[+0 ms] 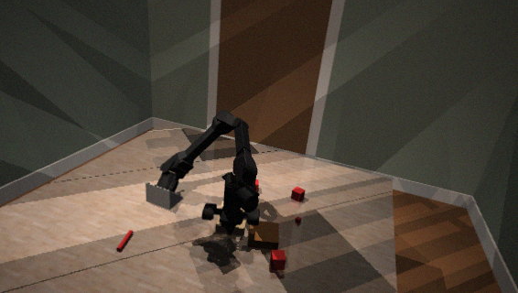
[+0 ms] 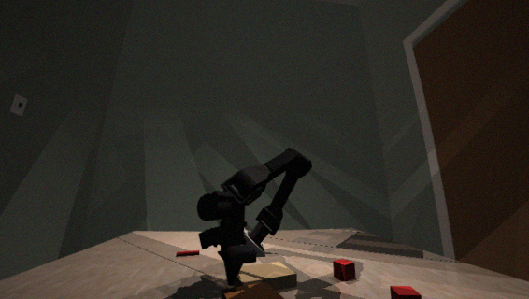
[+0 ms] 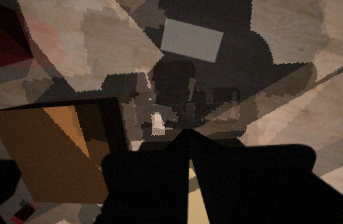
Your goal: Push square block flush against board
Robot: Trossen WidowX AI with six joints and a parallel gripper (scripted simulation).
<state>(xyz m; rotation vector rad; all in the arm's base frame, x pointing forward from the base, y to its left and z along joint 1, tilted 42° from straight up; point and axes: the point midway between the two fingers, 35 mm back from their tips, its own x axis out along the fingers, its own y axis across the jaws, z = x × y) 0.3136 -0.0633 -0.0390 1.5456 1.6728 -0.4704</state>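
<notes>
The pale tan board is 8 cm to the left of my gripper tip, 3 cm behind it and 1 cm above it. The rest, counted from my gripper tip: orange square block (11 cm ahead, 5 cm to the left, 1 cm above); then red stick (29 cm behind, 17 cm to the right); then small red ball (19 cm to the left, 19 cm ahead).
</notes>
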